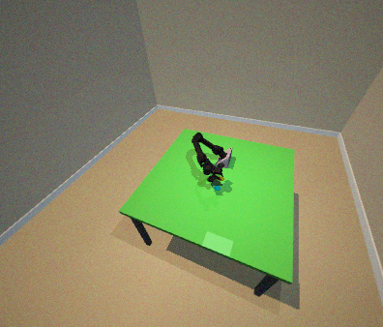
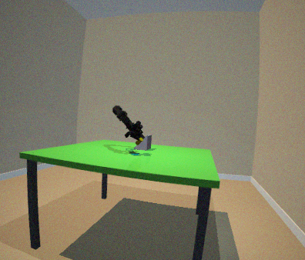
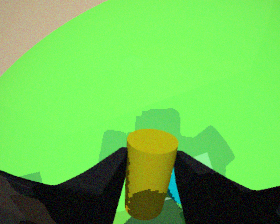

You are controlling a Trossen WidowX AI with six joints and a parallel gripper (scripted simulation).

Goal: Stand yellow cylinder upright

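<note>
Now: gripper tip 20 mm short of the cyan circle, 30 mm to the left of it and 120 mm above it. The rest, counted from my gripper tip: yellow tall cylinder (10 mm behind, 10 mm to the right, 20 mm below).
</note>
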